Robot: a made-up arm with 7 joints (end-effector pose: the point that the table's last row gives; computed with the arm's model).
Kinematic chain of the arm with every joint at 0, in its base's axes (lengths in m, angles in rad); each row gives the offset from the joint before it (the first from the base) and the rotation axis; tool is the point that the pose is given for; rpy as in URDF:
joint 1: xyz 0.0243 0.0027 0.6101 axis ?
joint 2: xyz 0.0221 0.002 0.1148 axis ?
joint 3: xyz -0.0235 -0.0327 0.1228 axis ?
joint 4: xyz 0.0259 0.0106 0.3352 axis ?
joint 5: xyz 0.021 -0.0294 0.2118 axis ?
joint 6: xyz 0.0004 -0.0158 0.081 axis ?
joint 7: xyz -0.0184 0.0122 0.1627 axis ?
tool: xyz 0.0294 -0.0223 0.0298 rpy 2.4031 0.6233 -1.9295
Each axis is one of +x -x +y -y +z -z.
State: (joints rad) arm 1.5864 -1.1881 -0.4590 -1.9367 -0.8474 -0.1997 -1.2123
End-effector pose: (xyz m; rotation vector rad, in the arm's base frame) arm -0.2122 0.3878 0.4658 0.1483 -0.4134 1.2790
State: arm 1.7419 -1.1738 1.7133 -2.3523 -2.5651 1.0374 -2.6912
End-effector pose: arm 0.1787 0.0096 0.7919 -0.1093 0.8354 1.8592
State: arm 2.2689 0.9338 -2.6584 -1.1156 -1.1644 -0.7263 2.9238
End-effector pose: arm -0.4730 -0.5120 0.7732 -0.3459 -0.2631 1.5410
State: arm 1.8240 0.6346 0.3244 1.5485 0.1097 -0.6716 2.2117
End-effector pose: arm -0.3255 -0.6197 0.9883 -2.4921 -0.3520 -0.1562
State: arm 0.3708 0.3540 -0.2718 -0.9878 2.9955 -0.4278 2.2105
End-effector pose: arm 0.0318 -0.0956 1.5971 2.5465 -0.9985 -0.9345
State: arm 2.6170 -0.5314 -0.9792 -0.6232 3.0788 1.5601 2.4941
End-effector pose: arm 0.2647 0.4993 1.1886 1.1182 -1.5899 1.5351
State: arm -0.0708 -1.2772 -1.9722 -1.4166 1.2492 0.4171 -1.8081
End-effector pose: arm -0.4386 -0.4239 1.1076 1.8944 1.7628 0.7740
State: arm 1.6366 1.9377 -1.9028 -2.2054 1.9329 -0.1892 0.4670
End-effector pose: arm -0.3678 -0.1312 0.6010 1.9564 -1.1038 0.6884
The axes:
joint 1: -z
joint 2: +y
joint 3: -z
joint 4: +y
joint 5: -z
joint 6: +y
joint 7: -z

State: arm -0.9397 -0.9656 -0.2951 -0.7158 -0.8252 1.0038 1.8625
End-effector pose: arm -0.4402 -0.6595 1.0612 -1.3478 1.1975 0.4756
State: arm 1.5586 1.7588 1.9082 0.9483 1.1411 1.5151 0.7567
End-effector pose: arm -0.2309 -0.6631 0.9365 -1.7970 2.2185 1.2804
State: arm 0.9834 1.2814 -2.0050 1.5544 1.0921 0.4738 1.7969
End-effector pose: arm 0.6332 -0.0747 1.0182 0.2362 -2.2593 0.0797
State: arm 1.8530 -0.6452 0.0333 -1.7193 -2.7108 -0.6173 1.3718
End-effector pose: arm 0.1532 0.6628 0.8992 0.9465 -2.0165 0.6562
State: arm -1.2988 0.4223 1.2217 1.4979 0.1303 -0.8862 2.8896
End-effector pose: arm 0.5063 0.2816 1.2606 1.1709 1.9479 -1.0112
